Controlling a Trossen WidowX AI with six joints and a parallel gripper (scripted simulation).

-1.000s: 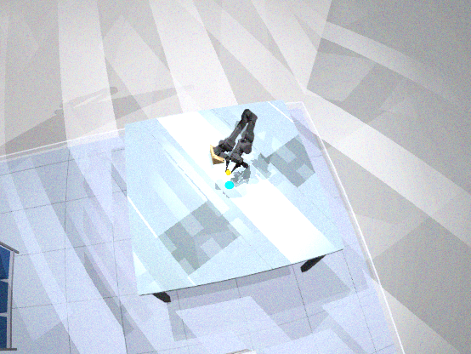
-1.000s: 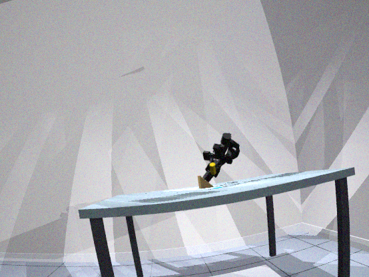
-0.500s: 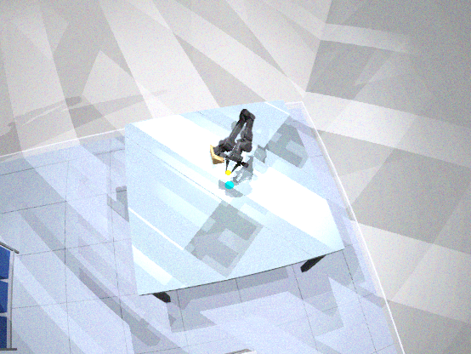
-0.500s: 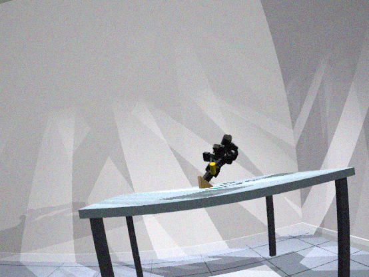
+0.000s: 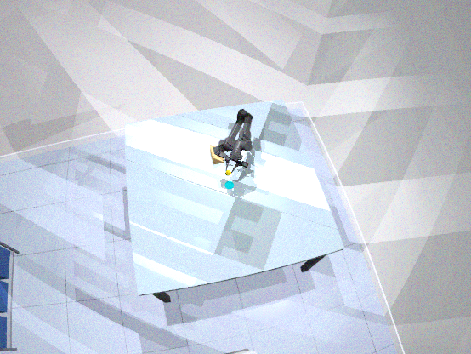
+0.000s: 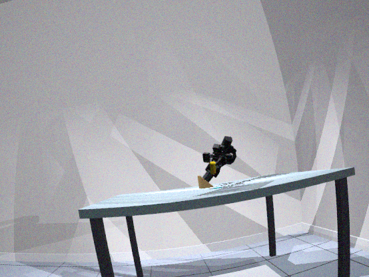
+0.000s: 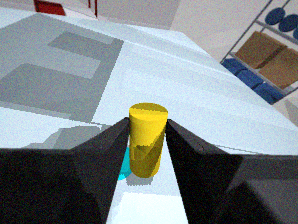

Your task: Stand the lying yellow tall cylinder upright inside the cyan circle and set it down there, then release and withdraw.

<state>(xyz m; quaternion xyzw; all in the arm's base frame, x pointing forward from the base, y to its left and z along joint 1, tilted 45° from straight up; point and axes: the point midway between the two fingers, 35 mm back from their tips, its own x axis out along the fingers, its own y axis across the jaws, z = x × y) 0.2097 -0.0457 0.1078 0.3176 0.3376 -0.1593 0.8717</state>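
The cyan circle lies 14 cm below my gripper tip, 1 cm to the left of it and 1 cm ahead of it. From my gripper tip the other things lie so: yellow cylinder (2 cm below, 1 cm behind).
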